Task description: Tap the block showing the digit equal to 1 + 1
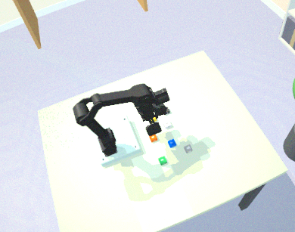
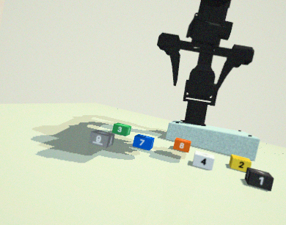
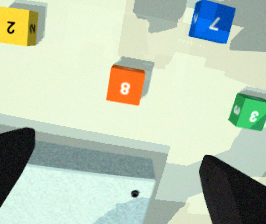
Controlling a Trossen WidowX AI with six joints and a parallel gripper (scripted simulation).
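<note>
Right now my gripper tip is 12 cm above the white block, 10 cm short of it and 4 cm to the right of it. Also, from my gripper tip: orange block 8 (12 cm below, 1 cm ahead); blue block 7 (12 cm below, 8 cm ahead, 7 cm to the right); green block 3 (14 cm to the right, 12 cm below).
</note>
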